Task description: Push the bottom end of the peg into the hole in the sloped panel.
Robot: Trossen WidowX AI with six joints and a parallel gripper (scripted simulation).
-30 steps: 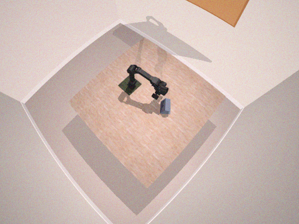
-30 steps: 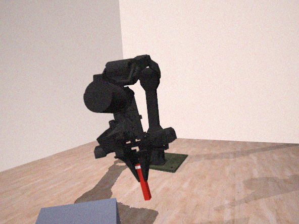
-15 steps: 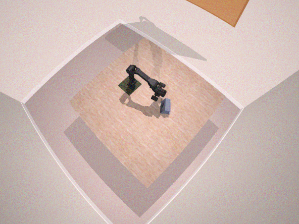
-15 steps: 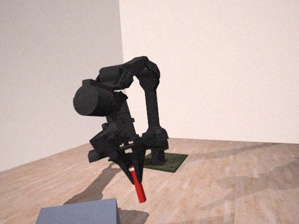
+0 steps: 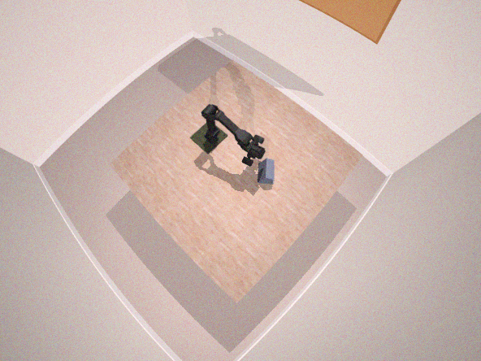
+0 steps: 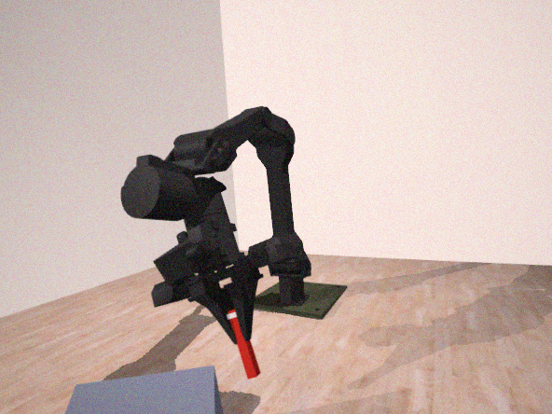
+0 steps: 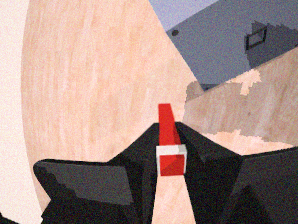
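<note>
The sloped panel is 10 cm ahead of my gripper tip, 5 cm to the right of it and 5 cm below it. Round my gripper tip: peg (1 cm to the right, 1 cm above).
</note>
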